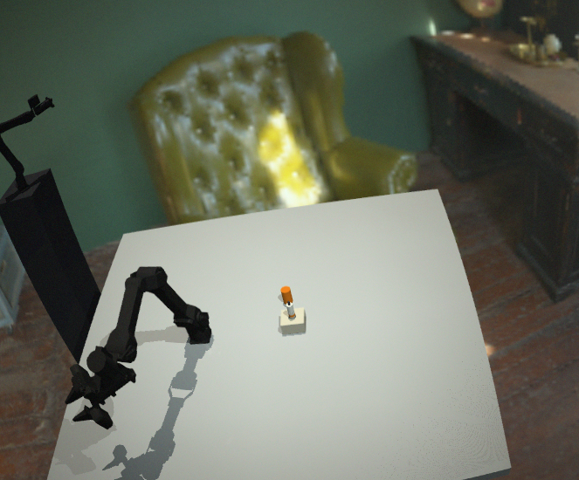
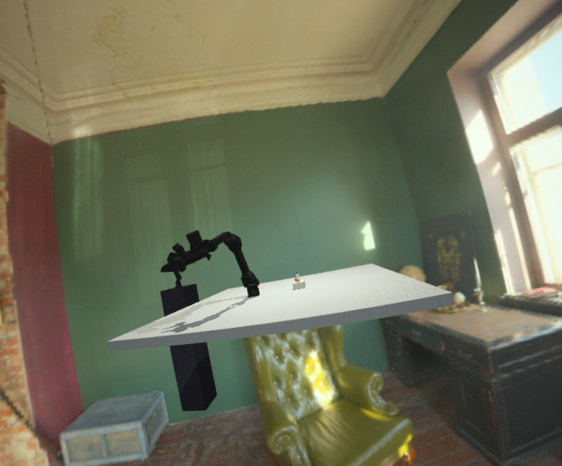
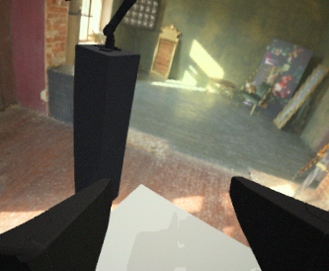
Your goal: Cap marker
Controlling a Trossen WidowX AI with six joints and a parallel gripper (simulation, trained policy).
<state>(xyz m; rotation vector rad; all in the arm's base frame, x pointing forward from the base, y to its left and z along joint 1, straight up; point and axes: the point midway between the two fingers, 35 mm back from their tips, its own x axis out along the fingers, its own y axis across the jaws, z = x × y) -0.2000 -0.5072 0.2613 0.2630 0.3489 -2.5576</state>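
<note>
The orange cap lies 650 mm to the left of my gripper tip, 500 mm ahead of it and 230 mm below it. Also, from my gripper tip: pale holder block (540 mm to the left, 520 mm ahead, 230 mm below).
</note>
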